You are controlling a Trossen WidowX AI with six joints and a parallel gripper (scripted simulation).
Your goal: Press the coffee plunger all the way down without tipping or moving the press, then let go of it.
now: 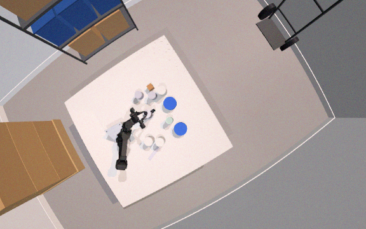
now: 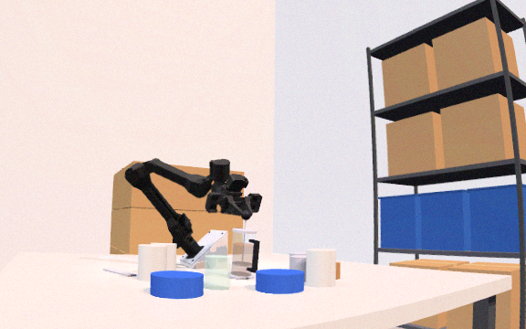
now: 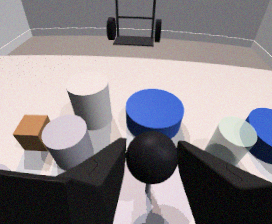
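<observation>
Now: the coffee press 100 mm below my gripper tip. The rest, counted from my gripper tip: pale green glass: 150 mm to the right, 150 mm below, 110 mm ahead; then small brown box: 200 mm to the left, 170 mm below, 140 mm ahead.
</observation>
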